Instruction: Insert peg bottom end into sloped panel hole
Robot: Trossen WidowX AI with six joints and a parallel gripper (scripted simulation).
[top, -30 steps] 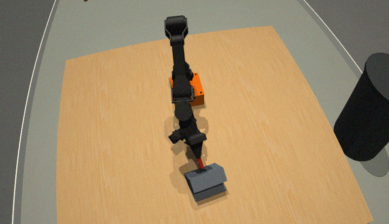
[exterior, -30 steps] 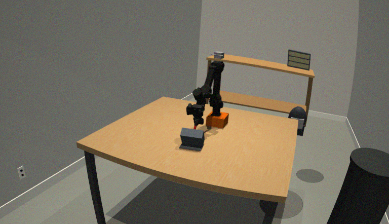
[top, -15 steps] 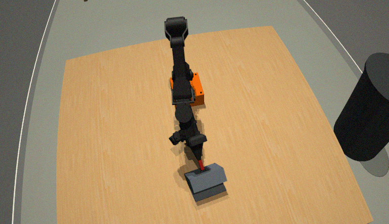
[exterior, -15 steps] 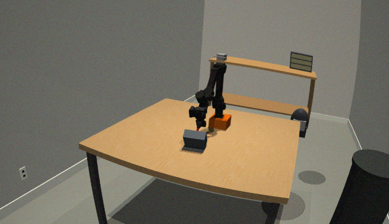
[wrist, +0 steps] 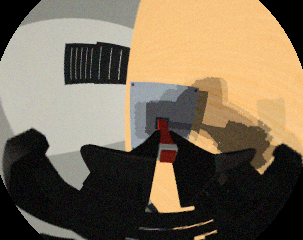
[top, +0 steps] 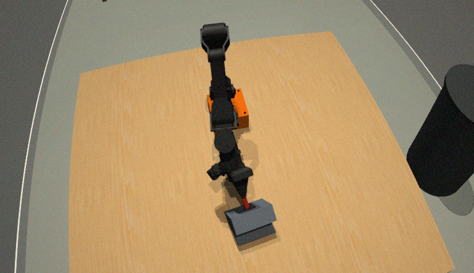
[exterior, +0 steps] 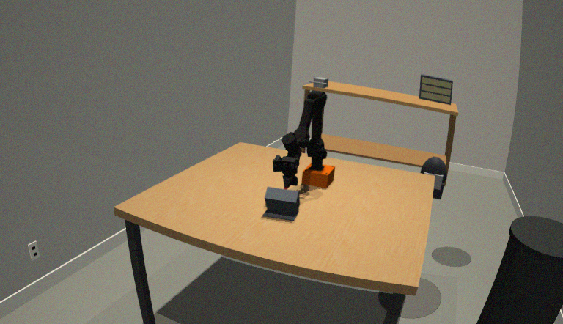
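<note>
My gripper tip is now 50 mm short of the grey sloped panel, 10 mm to the right of it and 40 mm above it. From my gripper tip the other things lie so: red peg (10 mm behind, 10 mm above).
</note>
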